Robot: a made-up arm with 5 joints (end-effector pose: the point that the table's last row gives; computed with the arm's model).
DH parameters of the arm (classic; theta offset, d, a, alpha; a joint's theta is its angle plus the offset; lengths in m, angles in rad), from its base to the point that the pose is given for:
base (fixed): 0 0 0.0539 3.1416
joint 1: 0 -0.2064 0.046 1.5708
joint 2: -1.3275 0 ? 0
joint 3: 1.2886 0 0.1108 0
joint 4: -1.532 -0.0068 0 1.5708
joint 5: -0.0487 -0.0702 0 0
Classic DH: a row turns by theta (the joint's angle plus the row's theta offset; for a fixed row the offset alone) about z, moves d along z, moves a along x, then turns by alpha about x.
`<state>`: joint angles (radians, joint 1 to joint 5).
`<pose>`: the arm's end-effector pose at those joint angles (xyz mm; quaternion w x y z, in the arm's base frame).
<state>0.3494 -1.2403 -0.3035 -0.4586 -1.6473</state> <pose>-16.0 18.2 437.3 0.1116 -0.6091 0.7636 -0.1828</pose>
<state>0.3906 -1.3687 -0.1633 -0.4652 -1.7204</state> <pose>-19.6 22.9 425.8 0.0998 -0.6216 0.7542 -0.1866</pose>
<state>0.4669 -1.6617 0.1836 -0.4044 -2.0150</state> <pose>-13.6 26.4 399.6 0.0467 -0.7076 0.6894 -0.1481</pose>
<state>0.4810 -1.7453 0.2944 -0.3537 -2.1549</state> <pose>-6.7 24.0 392.3 0.0264 -0.7535 0.6470 -0.1137</pose>
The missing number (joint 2, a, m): 0.1038
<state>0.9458 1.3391 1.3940 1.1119 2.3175</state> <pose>46.3 -1.0 202.7 0.3316 0.9068 -0.0331 0.2582</pose>
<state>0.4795 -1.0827 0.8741 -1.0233 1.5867</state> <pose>139.0 -51.9 369.1 0.1455 -0.8341 -0.5253 0.0851</pose>
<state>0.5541 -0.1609 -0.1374 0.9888 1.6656</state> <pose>231.6 -118.0 301.8 0.7799 -0.3769 -0.1988 0.4584</pose>
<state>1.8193 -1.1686 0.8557 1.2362 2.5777</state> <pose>20.4 -104.4 251.0 0.8890 -0.2620 0.1805 0.3294</pose>
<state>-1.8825 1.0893 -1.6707 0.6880 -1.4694</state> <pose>-33.7 294.1 287.8 0.7314 0.6629 0.0863 0.1348</pose>
